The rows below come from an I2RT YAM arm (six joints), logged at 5 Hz.
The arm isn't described. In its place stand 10 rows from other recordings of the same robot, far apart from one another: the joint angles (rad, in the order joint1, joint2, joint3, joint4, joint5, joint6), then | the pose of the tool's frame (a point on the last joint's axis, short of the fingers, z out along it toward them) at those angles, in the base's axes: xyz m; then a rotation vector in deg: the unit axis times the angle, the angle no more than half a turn.
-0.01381, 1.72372, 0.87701, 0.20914, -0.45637, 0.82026 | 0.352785 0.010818 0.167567 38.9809 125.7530 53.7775
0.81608, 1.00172, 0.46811, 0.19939, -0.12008, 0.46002 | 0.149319 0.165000 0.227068 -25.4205 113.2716 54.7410
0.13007, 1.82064, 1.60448, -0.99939, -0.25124, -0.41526 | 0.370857 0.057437 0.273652 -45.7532 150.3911 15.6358
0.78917, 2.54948, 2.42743, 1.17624, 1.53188, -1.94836 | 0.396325 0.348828 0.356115 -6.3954 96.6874 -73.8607
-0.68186, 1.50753, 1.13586, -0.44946, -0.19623, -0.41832 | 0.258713 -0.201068 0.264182 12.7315 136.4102 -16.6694
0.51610, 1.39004, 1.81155, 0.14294, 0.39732, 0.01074 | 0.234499 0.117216 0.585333 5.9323 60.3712 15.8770
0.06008, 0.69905, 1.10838, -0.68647, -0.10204, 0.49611 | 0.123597 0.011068 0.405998 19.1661 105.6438 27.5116
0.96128, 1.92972, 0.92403, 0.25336, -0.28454, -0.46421 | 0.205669 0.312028 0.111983 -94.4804 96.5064 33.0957
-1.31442, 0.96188, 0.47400, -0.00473, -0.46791, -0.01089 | 0.067955 -0.195906 0.218185 56.6591 101.2555 -20.6920
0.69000, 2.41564, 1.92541, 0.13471, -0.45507, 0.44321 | 0.422848 0.369280 0.189450 -33.2616 114.3592 66.8622
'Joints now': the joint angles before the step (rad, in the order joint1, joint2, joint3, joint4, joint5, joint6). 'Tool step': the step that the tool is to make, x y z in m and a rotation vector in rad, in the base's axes. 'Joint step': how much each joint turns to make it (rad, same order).
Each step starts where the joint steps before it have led.
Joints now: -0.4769 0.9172 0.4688 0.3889 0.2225 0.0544
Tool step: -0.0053 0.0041 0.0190 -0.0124 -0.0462 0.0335
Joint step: 0.0002 -0.0524 0.0393 -0.0468 -0.0337 0.0091
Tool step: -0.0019 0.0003 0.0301 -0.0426 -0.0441 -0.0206
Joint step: 0.0006 -0.0163 0.0876 -0.0415 0.0209 -0.0183
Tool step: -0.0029 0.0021 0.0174 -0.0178 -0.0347 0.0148
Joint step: 0.0001 -0.0156 0.0476 -0.0244 -0.0146 0.0011
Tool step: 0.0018 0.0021 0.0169 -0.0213 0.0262 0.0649
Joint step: 0.0020 0.0079 0.0735 -0.0750 -0.0653 -0.0260
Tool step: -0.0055 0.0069 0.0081 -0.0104 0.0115 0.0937
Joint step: 0.0017 -0.0323 0.0254 -0.0625 -0.0928 -0.0076
